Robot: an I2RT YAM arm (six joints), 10 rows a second.
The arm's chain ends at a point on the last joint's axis. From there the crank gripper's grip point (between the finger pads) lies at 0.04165 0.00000 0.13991 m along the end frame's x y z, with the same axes.
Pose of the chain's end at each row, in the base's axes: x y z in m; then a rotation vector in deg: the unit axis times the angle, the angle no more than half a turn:
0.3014, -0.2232, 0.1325, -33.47, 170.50, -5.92
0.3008, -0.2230, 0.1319, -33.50, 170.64, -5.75
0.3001, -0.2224, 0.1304, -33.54, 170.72, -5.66
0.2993, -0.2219, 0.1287, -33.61, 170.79, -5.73
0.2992, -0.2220, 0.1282, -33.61, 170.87, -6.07
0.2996, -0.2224, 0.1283, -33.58, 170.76, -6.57
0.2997, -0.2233, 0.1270, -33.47, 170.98, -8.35
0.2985, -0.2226, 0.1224, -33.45, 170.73, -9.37
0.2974, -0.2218, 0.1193, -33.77, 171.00, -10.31
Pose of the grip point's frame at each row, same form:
0.2796, -0.2455, -0.0101, -33.47, 170.50, -5.92
0.2786, -0.2451, -0.0107, -33.50, 170.64, -5.75
0.2777, -0.2444, -0.0122, -33.54, 170.72, -5.66
0.2767, -0.2440, -0.0138, -33.61, 170.79, -5.73
0.2765, -0.2447, -0.0142, -33.61, 170.87, -6.07
0.2773, -0.2458, -0.0140, -33.58, 170.76, -6.57
0.2772, -0.2496, -0.0148, -33.47, 170.98, -8.35
0.2768, -0.2505, -0.0192, -33.45, 170.73, -9.37
0.2751, -0.2514, -0.0219, -33.77, 171.00, -10.31

